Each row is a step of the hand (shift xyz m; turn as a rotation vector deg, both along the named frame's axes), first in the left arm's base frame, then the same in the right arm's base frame.
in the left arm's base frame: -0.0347 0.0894 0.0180 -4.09 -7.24 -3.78
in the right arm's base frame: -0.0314 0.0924 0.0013 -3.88 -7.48 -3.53
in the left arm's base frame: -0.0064 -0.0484 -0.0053 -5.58 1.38 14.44
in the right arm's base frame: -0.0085 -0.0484 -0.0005 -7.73 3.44 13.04
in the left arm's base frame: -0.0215 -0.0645 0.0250 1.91 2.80 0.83
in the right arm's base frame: -0.0293 -0.0598 0.0285 1.92 2.80 0.80
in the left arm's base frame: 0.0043 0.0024 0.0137 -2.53 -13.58 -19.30
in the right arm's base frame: 0.0022 0.0039 0.0138 -0.24 -15.80 -17.71
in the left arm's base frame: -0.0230 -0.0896 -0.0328 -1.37 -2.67 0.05
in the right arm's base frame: -0.0230 -0.0920 -0.0254 -1.53 -2.58 0.14
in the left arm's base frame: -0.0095 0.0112 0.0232 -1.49 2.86 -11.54
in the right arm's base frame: -0.0124 0.0144 0.0198 0.57 1.43 -11.88
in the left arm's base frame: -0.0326 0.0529 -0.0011 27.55 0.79 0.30
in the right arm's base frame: -0.0286 0.0537 -0.0128 27.14 -0.35 4.81
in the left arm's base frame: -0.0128 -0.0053 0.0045 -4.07 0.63 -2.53
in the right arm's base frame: -0.0137 -0.0041 0.0029 -3.56 0.48 -3.23
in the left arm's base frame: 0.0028 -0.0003 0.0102 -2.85 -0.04 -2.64
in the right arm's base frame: 0.0011 0.0009 0.0105 -2.39 -0.25 -3.06
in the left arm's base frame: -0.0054 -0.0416 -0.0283 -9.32 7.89 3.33
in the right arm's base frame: -0.0034 -0.0446 -0.0237 -9.22 8.64 0.77
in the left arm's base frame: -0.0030 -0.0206 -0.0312 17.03 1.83 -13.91
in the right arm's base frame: 0.0008 -0.0242 -0.0286 19.13 -0.68 -10.98
